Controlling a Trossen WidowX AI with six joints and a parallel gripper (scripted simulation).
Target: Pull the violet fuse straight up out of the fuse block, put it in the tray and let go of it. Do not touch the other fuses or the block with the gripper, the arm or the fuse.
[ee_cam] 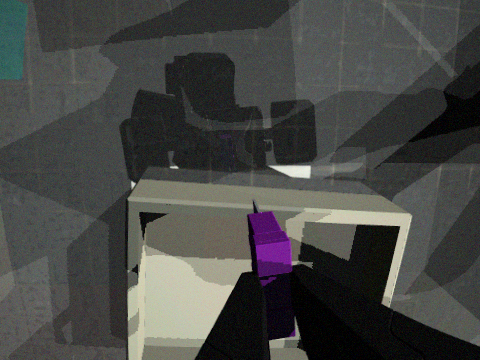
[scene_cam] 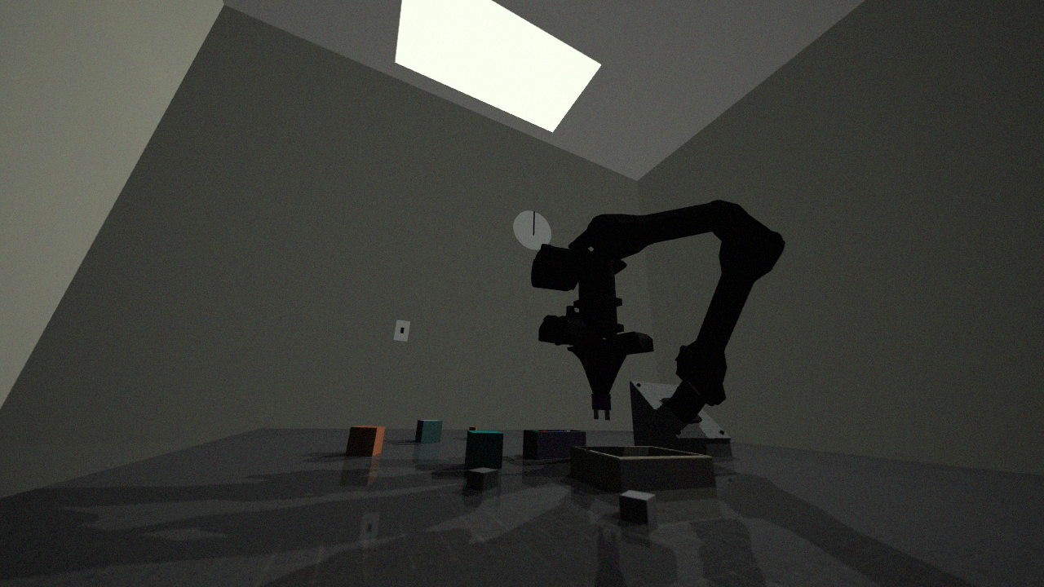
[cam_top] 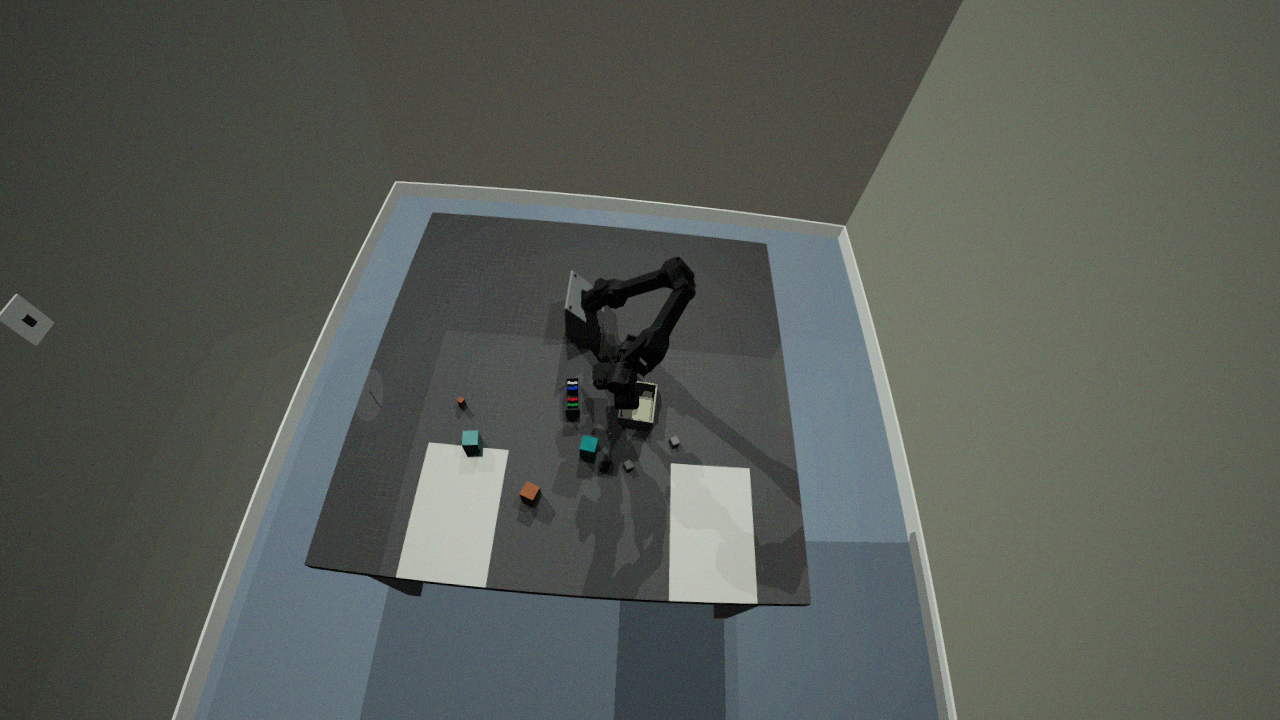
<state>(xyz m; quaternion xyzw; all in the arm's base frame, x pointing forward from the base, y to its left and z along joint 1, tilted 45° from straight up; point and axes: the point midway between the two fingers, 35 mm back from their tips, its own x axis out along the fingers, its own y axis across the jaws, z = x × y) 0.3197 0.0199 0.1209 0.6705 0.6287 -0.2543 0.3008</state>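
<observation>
Now: gripper tip 9 cm above the tray, 5 cm to the right of it and 1 cm past it. From my gripper tip the other things lie so: red fuse: 14 cm to the right, 7 cm below; violet fuse: 1 cm below; green fuse: 14 cm to the right, 7 cm below, 1 cm ahead.
</observation>
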